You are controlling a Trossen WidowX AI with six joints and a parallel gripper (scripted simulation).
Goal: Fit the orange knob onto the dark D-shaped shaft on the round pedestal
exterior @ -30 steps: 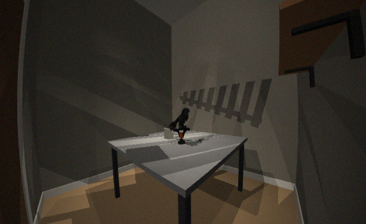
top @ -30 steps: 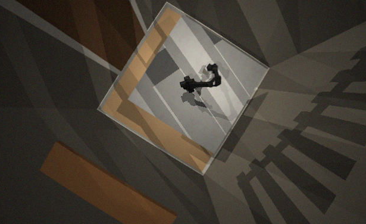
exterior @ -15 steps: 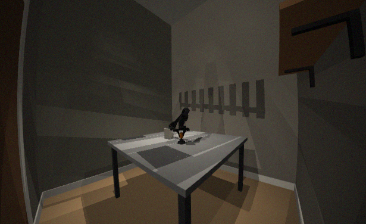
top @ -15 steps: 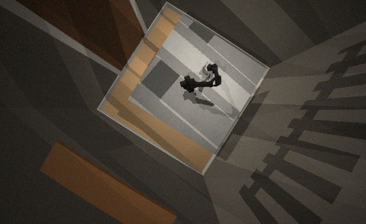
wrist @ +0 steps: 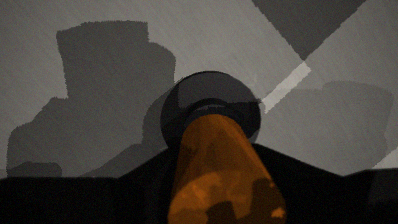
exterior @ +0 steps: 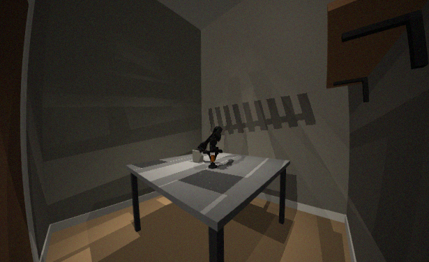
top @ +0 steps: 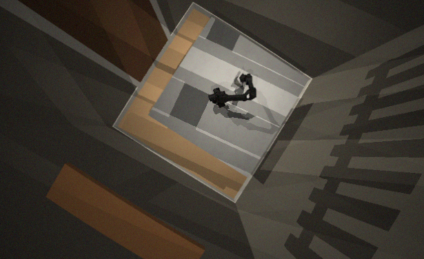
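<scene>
The orange knob lies 2 cm above my gripper tip. From my gripper tip the other things lie so: dark round pedestal (4 cm below).
</scene>
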